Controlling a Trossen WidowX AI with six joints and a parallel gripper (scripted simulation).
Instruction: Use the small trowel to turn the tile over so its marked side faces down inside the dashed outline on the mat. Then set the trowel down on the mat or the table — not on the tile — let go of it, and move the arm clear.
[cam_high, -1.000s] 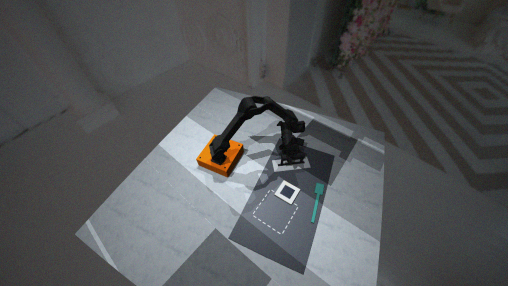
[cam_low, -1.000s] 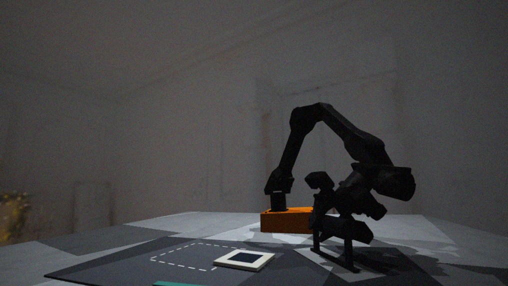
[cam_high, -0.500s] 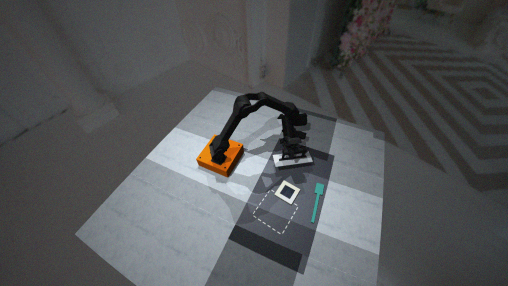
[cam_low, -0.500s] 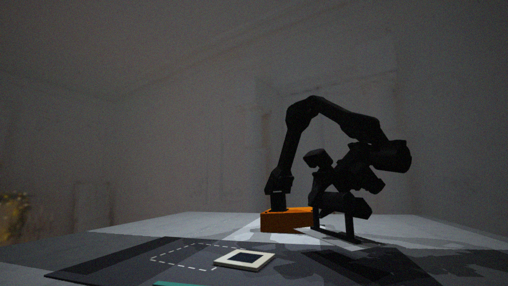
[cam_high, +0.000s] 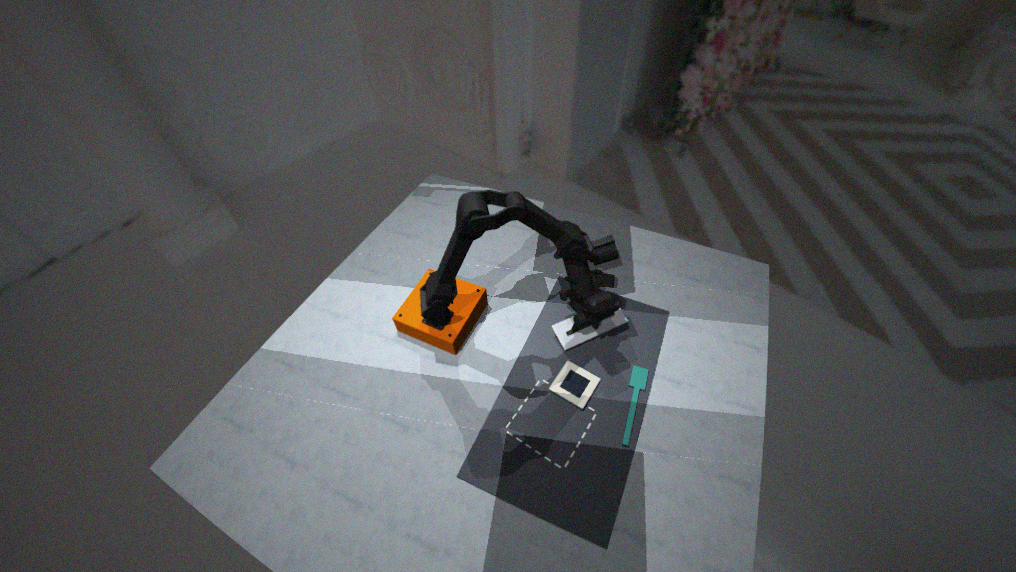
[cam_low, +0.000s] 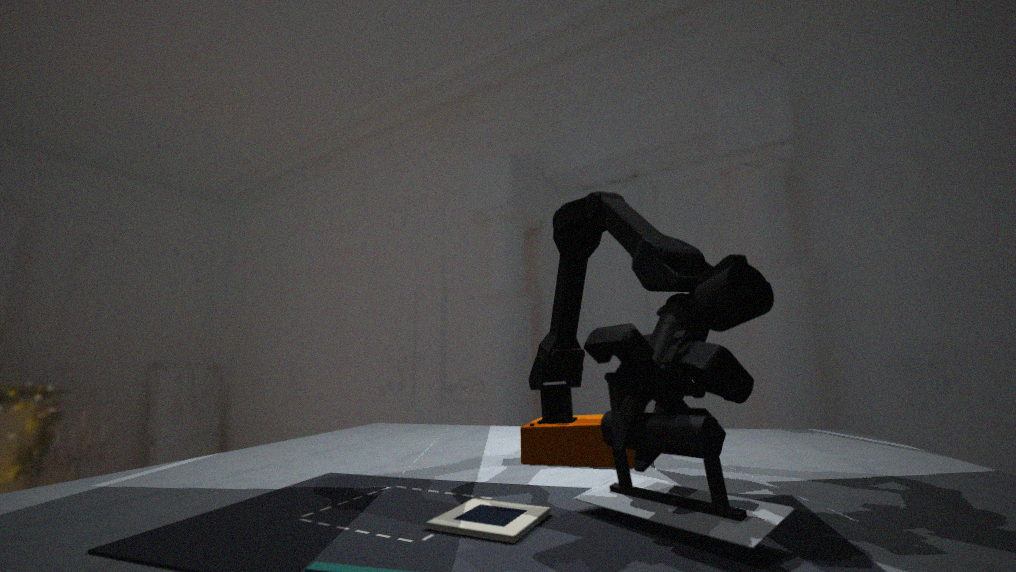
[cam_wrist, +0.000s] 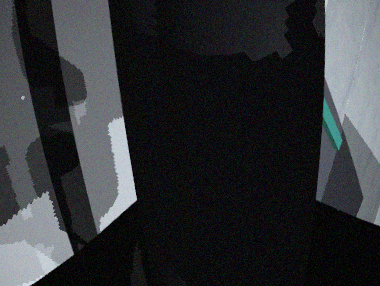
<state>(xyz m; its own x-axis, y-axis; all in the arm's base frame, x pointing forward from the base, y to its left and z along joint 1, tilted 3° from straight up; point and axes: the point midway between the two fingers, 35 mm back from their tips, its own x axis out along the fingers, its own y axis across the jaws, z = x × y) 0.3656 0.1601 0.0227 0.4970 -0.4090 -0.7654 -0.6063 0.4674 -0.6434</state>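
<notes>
Now: gripper tip 2 cm past the small trowel, 2 cm to the right of it and 1 cm above it. Also, from my gripper tip: dark mat: 2 cm ahead, 13 cm to the right, 8 cm below; then teal trowel: 15 cm ahead, 11 cm to the right, 6 cm below; then tile: 1 cm ahead, 14 cm to the right, 6 cm below.
</notes>
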